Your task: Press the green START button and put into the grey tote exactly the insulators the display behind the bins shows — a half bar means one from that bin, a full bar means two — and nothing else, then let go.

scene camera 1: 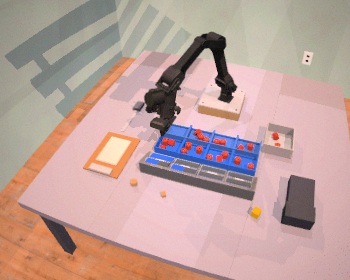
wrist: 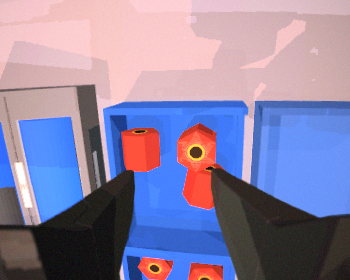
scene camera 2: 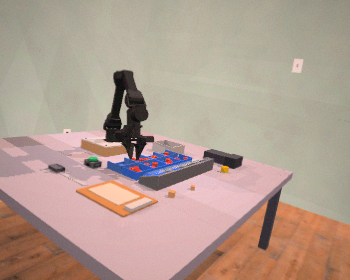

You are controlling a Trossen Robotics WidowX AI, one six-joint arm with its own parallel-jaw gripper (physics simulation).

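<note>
The gripper [scene camera 1: 164,132] [scene camera 2: 134,158] [wrist: 172,172] is partly open and empty, low over the front-left bin [wrist: 155,212]. That bin holds three red insulators: one [wrist: 141,152] at left, one [wrist: 196,150] at right and one [wrist: 198,189] below it, partly behind the right finger. The blue bin tray [scene camera 1: 178,132] [scene camera 2: 117,167] has an empty back-left bin. The grey display [scene camera 1: 200,183] [scene camera 2: 175,175] [wrist: 85,125] shows a full blue bar at its back-left cell and shorter bars in the front row. The grey tote [scene camera 1: 276,150] holds two insulators [scene camera 1: 275,136] [scene camera 1: 277,145]. The green START button [scene camera 2: 93,159] is hidden in scene camera 1.
A black box [scene camera 1: 300,200] [scene camera 2: 222,157] stands right of the display. An orange board [scene camera 1: 127,152] lies at left. Two small orange cubes [scene camera 1: 133,182] [scene camera 1: 163,194] and a yellow cube [scene camera 1: 256,212] lie in front. A small dark box [scene camera 1: 138,106] [scene camera 2: 56,168] lies behind the board.
</note>
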